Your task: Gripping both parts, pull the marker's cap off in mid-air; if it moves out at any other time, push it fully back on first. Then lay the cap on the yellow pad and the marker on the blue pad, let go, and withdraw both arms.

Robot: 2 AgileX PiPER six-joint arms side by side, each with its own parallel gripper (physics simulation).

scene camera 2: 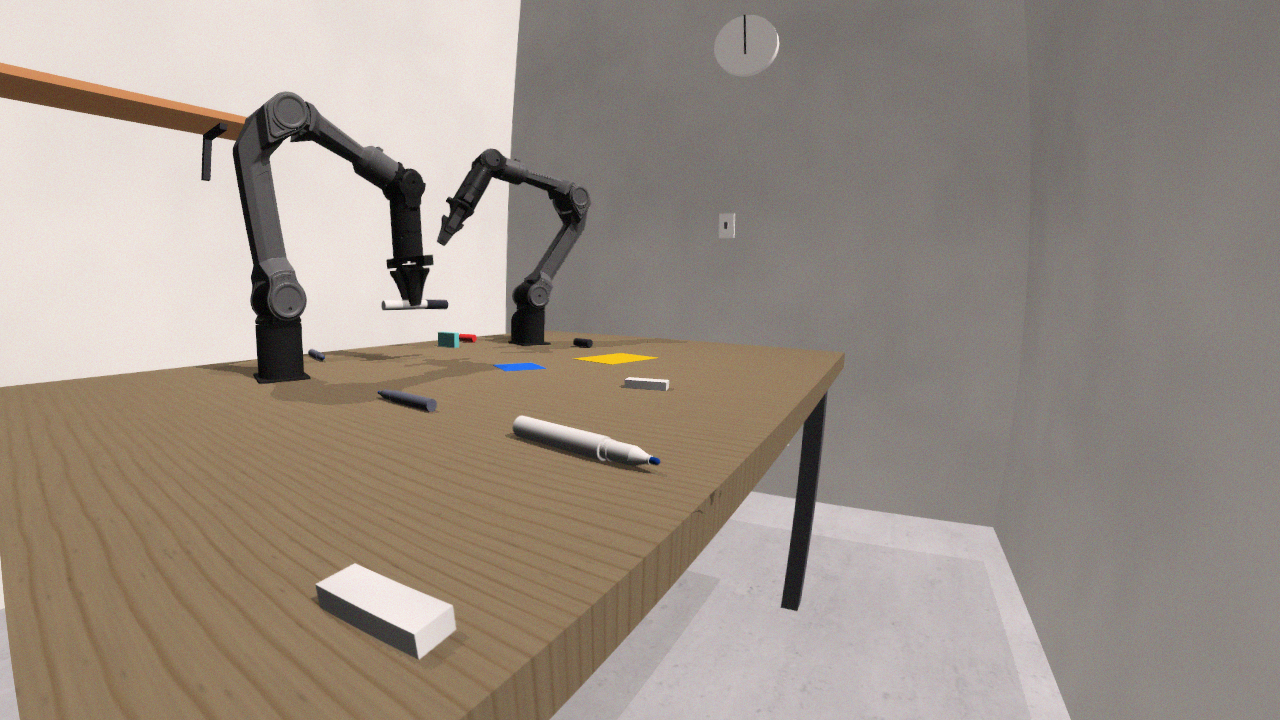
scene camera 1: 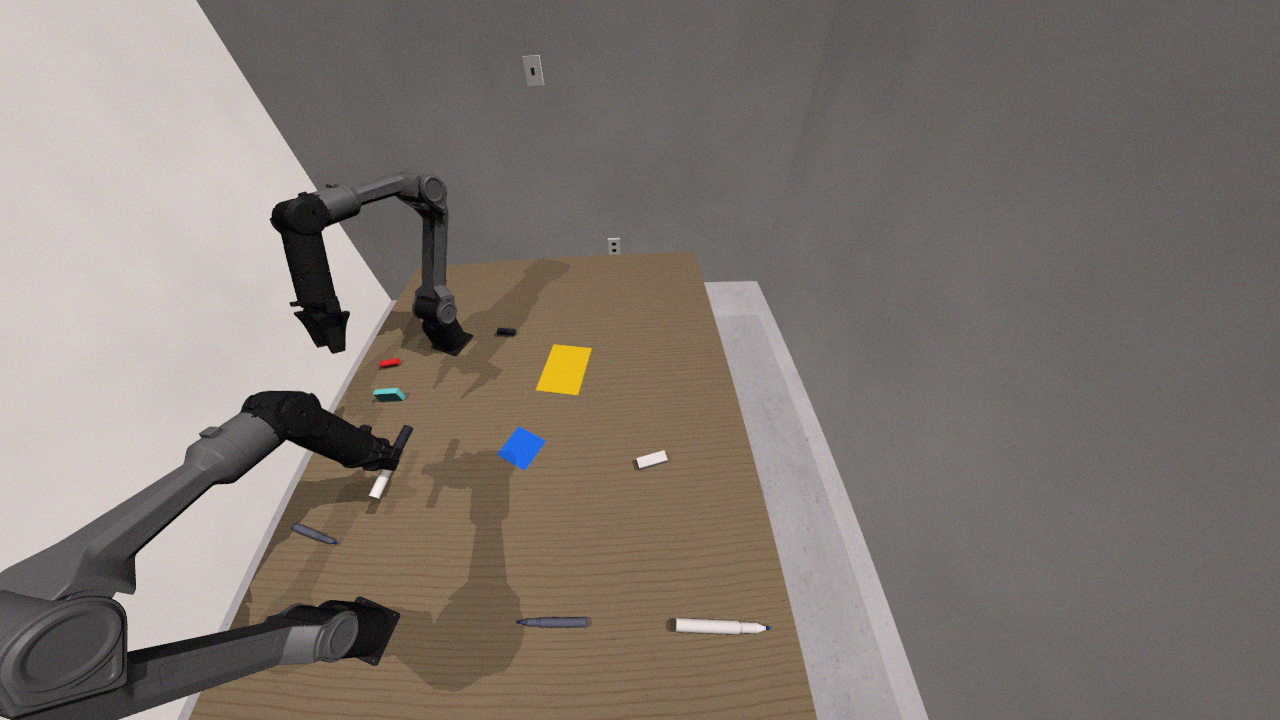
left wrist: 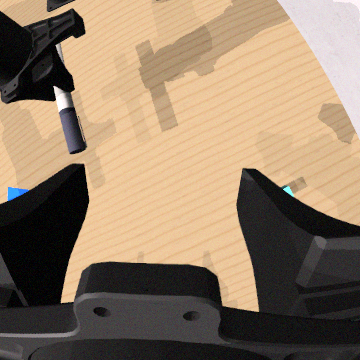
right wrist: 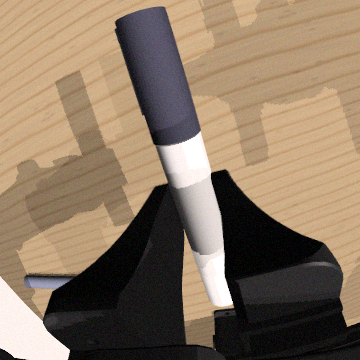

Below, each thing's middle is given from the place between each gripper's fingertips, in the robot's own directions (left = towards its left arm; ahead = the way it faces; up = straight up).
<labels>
Right now my left hand is 300 mm short of the blue pad (scene camera 1: 520,449), 90 mm to the left of it and 250 mm above it. Round my left hand: yellow pad (scene camera 1: 564,370) 390 mm ahead, 120 mm to the left, 250 mm below.
Right now my right hand is 21 cm short of the blue pad, 7 cm to the right of it and 11 cm above it. Round my right hand: yellow pad 29 cm ahead, 28 cm to the left, 11 cm below.
</labels>
